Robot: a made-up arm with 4 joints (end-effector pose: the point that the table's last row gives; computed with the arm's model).
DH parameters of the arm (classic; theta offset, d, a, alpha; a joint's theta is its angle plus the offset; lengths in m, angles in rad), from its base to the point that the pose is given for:
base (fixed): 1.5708 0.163 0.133 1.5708
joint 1: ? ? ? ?
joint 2: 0 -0.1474 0.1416 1.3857
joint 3: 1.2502 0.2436 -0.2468 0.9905
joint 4: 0 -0.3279 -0.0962 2.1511
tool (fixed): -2.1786 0.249 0 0
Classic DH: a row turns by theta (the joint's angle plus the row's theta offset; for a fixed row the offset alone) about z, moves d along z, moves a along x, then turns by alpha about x.
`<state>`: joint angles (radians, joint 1 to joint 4).
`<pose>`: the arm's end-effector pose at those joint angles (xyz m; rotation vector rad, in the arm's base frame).
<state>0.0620 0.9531 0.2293 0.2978</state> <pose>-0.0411 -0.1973 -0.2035 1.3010 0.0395 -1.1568</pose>
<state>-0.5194 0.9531 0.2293 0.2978</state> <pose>-0.0411 -0.3443 0.0381 0.7836 -0.2786 -1.0621</pose>
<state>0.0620 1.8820 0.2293 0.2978</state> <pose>0.1102 -0.0974 -0.2554 1.1090 0.8012 -0.5090</pose>
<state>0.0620 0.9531 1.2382 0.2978</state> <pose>-0.3297 0.0016 -0.3227 1.2583 0.9772 -1.7794</pose>
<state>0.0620 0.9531 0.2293 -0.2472</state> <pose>0.0045 -0.1950 -0.3182 1.7177 -0.1833 -0.7549</pose>
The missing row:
joint 1: -0.2873 0.0073 -0.032 -1.3857
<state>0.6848 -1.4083 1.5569 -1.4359</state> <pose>0.3336 0.3293 -0.5760 -0.4892 2.2907 0.7960</pose>
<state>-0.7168 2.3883 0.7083 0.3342</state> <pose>0.0067 -0.3861 -0.0207 -0.0758 1.1511 -0.9149</pose>
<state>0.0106 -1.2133 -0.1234 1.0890</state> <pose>-0.2292 0.1659 0.0407 -0.4139 1.4310 2.3286</pose>
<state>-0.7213 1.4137 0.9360 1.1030</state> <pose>-0.0544 -0.3023 0.0639 -0.4068 0.6411 -1.7644</pose>
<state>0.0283 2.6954 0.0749 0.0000</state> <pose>0.1319 0.1064 -0.3203 1.1783 1.3656 0.2507</pose>
